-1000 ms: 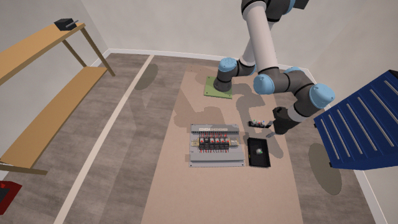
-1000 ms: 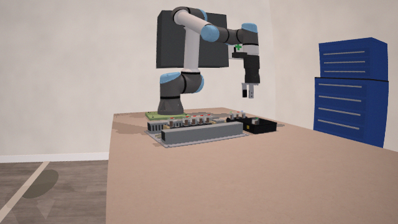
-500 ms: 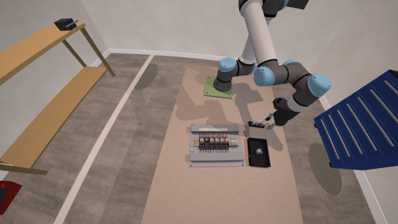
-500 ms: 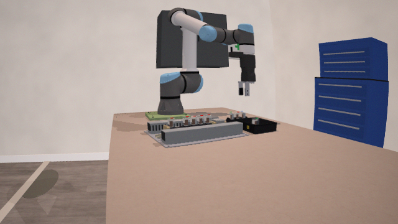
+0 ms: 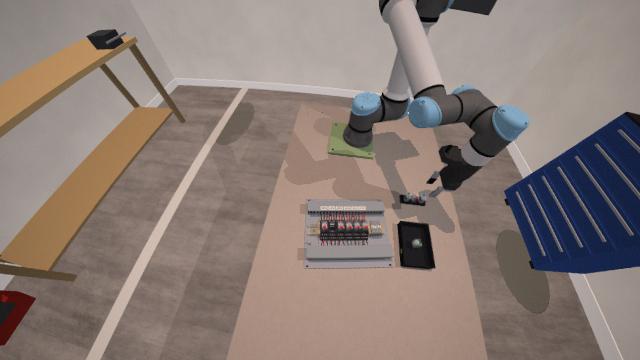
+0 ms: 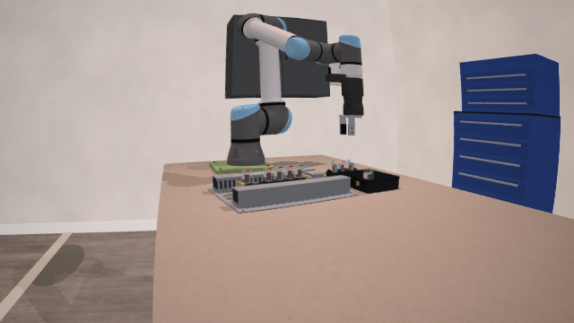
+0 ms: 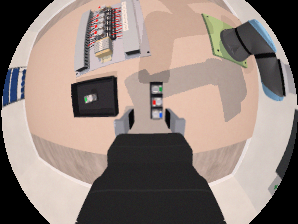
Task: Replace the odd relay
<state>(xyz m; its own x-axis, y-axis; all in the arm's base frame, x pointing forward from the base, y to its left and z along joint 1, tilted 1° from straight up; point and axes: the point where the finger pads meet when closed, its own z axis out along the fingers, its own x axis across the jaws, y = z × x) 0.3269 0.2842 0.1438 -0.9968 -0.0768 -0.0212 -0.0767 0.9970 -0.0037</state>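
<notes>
Now: hand 20 mm past the black spare holder, 10 mm to the left of it and 140 mm above it. Round my hand: grey panel 170 mm ahead, 270 mm to the right, 150 mm below; black tray 180 mm ahead, 10 mm to the right, 140 mm below.
</notes>
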